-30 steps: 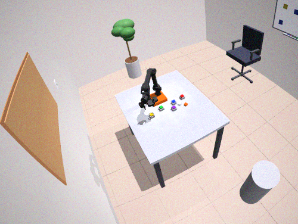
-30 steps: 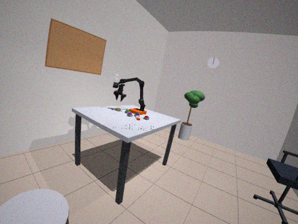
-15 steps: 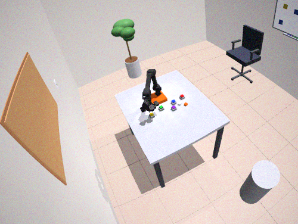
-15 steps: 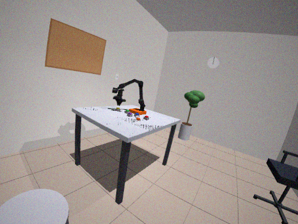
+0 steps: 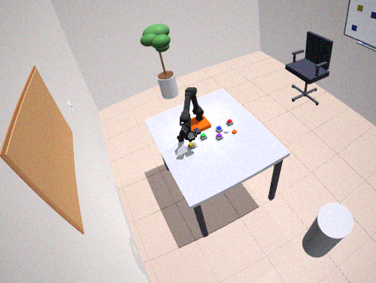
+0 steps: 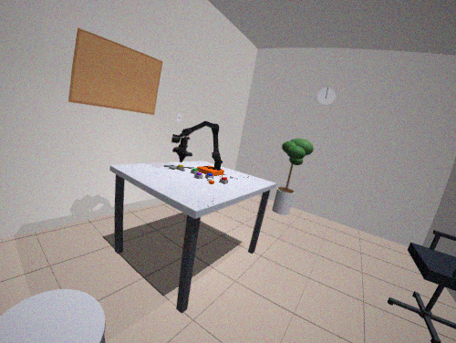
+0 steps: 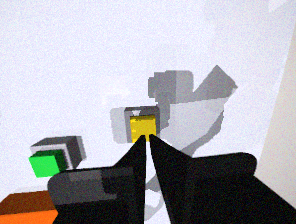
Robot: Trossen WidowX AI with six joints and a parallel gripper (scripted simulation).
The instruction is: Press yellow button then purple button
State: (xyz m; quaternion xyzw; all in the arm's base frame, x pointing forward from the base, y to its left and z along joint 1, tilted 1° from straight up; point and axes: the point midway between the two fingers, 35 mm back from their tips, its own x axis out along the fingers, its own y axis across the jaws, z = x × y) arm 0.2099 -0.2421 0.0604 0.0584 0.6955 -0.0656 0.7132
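Now: gripper tip 30 mm above the yellow button. The rest, counted from my gripper tip: green button 20 mm behind, 140 mm to the left, 30 mm below; then blue button 290 mm to the left, 30 mm below; then purple button 80 mm ahead, 240 mm to the left, 30 mm below.
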